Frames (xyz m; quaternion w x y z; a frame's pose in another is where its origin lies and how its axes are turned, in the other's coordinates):
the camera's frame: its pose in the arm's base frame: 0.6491 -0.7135 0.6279 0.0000 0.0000 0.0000 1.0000
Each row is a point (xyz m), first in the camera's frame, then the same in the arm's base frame.
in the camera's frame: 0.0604 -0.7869 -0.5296
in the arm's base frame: 0.5887 0.0734 0.0983
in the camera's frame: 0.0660 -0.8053 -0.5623
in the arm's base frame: 0.5831 0.0918 0.0656
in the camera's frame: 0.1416 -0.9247 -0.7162
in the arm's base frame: 0.5075 0.2112 -0.0883
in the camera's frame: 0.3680 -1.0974 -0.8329
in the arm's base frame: 0.2811 0.3839 -0.2050
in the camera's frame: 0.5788 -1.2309 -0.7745
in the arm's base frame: 0.0703 0.5174 -0.1466
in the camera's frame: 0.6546 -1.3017 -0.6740
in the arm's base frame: -0.0055 0.5882 -0.0461
